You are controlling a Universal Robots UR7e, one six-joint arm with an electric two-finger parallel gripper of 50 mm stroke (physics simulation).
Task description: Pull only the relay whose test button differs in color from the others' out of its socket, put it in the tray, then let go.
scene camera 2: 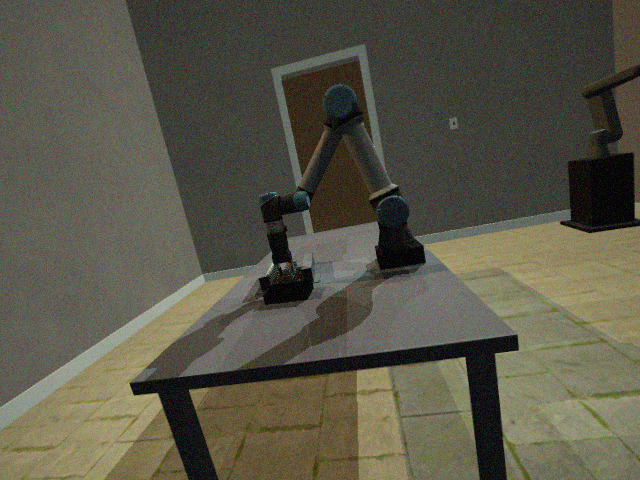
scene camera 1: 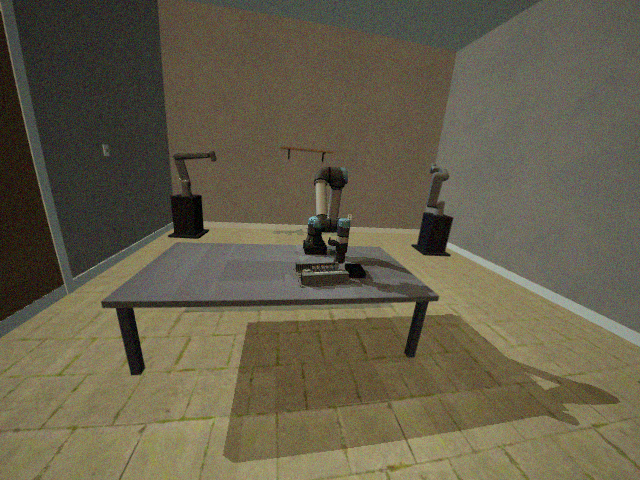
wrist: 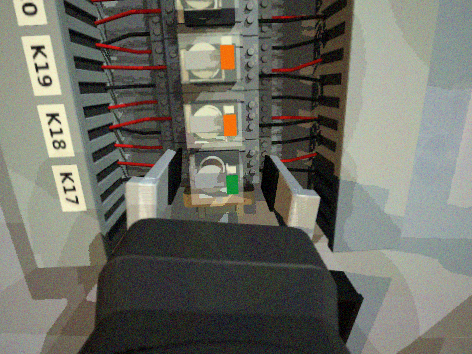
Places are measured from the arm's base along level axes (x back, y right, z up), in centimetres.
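Pixels of known places: gripper, fingertip midpoint: [scene camera 2: 287,274] [scene camera 1: 335,269] [wrist: 222,168]; arm's base at its link origin: [scene camera 2: 396,245] [scene camera 1: 314,243].
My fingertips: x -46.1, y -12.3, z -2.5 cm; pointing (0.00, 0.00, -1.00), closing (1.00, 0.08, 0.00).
Observation:
For each thing: its top centre in the pictures, then the offset to it from my fingertips. "pt": a spot on its surface instead. Level surfaces: height alone.
- relay with the green test button, top centre: [wrist: 216,185] dx -0.3, dy -0.1, dz +3.0 cm
- K18 at its top centre: [wrist: 213,126] dx -0.9, dy +2.9, dz +3.0 cm
- K19 at its top centre: [wrist: 209,57] dx -1.5, dy +5.9, dz +3.0 cm
- black tray at its top centre: [scene camera 2: 288,287] [scene camera 1: 355,268] dx +4.6, dy -14.6, dz -0.5 cm
- tan end piece at a spot on its surface: [wrist: 218,200] pt dx -0.1, dy -1.0, dz +2.8 cm
- relay assembly at a spot on its surface: [scene camera 1: 324,278] pt dx -13.1, dy +8.5, dz -0.4 cm
- grey table at its surface level: dz -4.0 cm
The relay with the green test button [wrist: 217,172] sits in its socket at the near end of the row, level with the K17 label. Relays with orange buttons, among them those by K18 [wrist: 206,125] and K19 [wrist: 202,61], sit in line beyond it. My gripper [wrist: 222,168] [scene camera 1: 341,264] [scene camera 2: 283,268] is open and empty, low over the near end of the row. In the wrist view its fingers stand left and right of the green-button relay, with a gap on each side. The black tray [scene camera 1: 357,270] [scene camera 2: 287,295] stands beside the row's near end; the gripper body hides most of it in the wrist view.
Slotted wiring ducts [wrist: 86,120] [wrist: 336,100] run along both sides of the relays, with red and black wires between. A tan end piece [wrist: 218,200] lies just before the green-button relay. The relay assembly [scene camera 1: 324,278] stands on the grey table [scene camera 1: 191,273].

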